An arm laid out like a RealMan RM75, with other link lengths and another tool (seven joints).
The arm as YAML. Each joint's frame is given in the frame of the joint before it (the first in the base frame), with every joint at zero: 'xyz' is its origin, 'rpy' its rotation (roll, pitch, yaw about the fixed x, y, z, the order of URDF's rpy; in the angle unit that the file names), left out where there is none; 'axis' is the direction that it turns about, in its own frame. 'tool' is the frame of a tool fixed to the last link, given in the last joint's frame.
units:
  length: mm
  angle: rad
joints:
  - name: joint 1
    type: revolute
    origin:
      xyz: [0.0, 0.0, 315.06]
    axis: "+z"
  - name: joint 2
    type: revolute
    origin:
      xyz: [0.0, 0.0, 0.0]
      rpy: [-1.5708, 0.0, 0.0]
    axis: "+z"
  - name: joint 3
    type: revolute
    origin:
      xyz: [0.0, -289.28, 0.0]
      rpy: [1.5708, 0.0, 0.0]
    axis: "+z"
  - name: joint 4
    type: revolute
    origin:
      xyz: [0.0, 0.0, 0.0]
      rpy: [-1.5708, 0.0, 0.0]
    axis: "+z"
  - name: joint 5
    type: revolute
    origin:
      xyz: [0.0, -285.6, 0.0]
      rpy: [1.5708, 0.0, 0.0]
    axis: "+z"
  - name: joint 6
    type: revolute
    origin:
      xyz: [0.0, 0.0, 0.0]
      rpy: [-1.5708, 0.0, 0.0]
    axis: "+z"
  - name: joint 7
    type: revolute
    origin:
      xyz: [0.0, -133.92, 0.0]
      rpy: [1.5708, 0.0, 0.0]
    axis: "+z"
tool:
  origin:
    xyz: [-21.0, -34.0, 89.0]
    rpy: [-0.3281, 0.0, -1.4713]
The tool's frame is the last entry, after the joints.
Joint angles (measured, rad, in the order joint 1, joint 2, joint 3, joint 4, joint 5, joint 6, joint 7), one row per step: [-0.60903 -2.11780 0.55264 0.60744 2.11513 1.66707 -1.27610]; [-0.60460 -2.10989 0.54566 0.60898 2.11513 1.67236 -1.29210]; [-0.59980 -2.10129 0.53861 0.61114 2.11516 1.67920 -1.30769]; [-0.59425 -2.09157 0.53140 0.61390 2.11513 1.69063 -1.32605]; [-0.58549 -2.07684 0.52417 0.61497 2.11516 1.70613 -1.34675]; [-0.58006 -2.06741 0.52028 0.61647 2.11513 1.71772 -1.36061]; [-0.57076 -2.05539 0.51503 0.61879 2.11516 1.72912 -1.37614]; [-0.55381 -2.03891 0.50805 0.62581 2.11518 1.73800 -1.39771]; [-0.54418 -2.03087 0.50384 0.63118 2.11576 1.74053 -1.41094]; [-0.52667 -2.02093 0.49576 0.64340 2.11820 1.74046 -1.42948]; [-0.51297 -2.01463 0.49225 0.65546 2.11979 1.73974 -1.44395]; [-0.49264 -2.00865 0.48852 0.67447 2.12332 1.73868 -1.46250]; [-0.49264 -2.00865 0.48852 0.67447 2.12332 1.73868 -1.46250]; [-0.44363 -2.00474 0.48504 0.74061 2.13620 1.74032 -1.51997]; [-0.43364 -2.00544 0.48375 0.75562 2.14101 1.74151 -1.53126]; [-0.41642 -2.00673 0.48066 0.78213 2.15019 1.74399 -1.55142]
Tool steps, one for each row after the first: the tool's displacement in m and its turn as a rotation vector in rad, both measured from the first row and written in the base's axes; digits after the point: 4 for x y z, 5 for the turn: [-0.0042 -0.0002 0.0052 -0.00074 -0.00273 0.01798]; [-0.0084 -0.0006 0.0109 -0.00142 -0.00534 0.03483]; [-0.0126 -0.0019 0.0172 -0.00529 -0.00988 0.05202]; [-0.0190 -0.0044 0.0256 -0.01131 -0.01388 0.07283]; [-0.0227 -0.0063 0.0310 -0.01654 -0.01660 0.08482]; [-0.0288 -0.0089 0.0382 -0.01940 -0.01774 0.10243]; [-0.0397 -0.0123 0.0491 -0.01624 -0.01386 0.13282]; [-0.0460 -0.0140 0.0550 -0.01312 -0.01070 0.15180]; [-0.0568 -0.0171 0.0643 -0.00313 -0.00280 0.18351]; [-0.0648 -0.0195 0.0710 0.00418 0.00518 0.20635]; [-0.0756 -0.0240 0.0794 0.01337 0.01748 0.23694]; [-0.0756 -0.0240 0.0794 0.01337 0.01748 0.23694]; [-0.0977 -0.0365 0.0979 0.02811 0.05139 0.30978]; [-0.1019 -0.0395 0.1012 0.03006 0.05918 0.32408]; [-0.1092 -0.0451 0.1071 0.03342 0.07283 0.34971]
